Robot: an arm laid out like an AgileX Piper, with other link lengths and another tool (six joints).
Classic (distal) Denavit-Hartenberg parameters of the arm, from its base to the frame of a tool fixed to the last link. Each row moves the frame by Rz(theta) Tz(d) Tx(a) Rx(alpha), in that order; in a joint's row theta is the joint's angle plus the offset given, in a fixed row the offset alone. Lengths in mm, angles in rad.
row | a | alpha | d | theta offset
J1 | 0 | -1.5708 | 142.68 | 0
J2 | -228.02 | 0 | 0 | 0.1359
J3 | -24.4 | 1.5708 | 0 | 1.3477
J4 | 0 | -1.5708 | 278.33 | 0
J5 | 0 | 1.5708 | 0 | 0
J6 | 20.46 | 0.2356 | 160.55 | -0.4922
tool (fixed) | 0 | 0 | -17.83 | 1.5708
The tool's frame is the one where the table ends.
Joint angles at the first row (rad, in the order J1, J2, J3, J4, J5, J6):
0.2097, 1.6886, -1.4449, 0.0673, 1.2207, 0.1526
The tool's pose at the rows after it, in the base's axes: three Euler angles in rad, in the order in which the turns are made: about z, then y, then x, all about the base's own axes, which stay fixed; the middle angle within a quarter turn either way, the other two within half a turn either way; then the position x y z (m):
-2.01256 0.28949 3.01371 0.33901 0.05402 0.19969
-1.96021 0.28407 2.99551 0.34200 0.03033 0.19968
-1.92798 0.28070 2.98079 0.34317 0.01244 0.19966
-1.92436 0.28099 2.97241 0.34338 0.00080 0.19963
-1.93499 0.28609 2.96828 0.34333 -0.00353 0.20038
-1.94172 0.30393 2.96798 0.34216 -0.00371 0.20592
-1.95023 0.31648 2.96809 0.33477 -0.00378 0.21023
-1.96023 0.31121 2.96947 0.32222 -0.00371 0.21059
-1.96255 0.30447 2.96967 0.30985 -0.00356 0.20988
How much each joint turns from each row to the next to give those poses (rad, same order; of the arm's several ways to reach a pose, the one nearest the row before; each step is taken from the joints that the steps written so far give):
-0.0686, 0.0000, 0.0000, -0.0030, 0.0003, -0.0200
-0.0684, 0.0000, 0.0000, 0.0000, 0.0000, -0.0184
-0.0502, 0.0000, 0.0000, -0.0021, 0.0001, -0.0191
-0.0314, 0.0000, 0.0001, -0.0020, 0.0008, -0.0282
-0.0101, -0.0022, -0.0001, -0.0031, 0.0000, -0.0210
-0.0001, -0.0171, 0.0011, 0.0000, 0.0000, -0.0097
0.0001, -0.0407, 0.0327, 0.0000, -0.0025, -0.0105
0.0000, -0.0510, 0.0564, 0.0000, 0.0018, -0.0086
0.0000, -0.0497, 0.0568, -0.0004, 0.0001, -0.0010

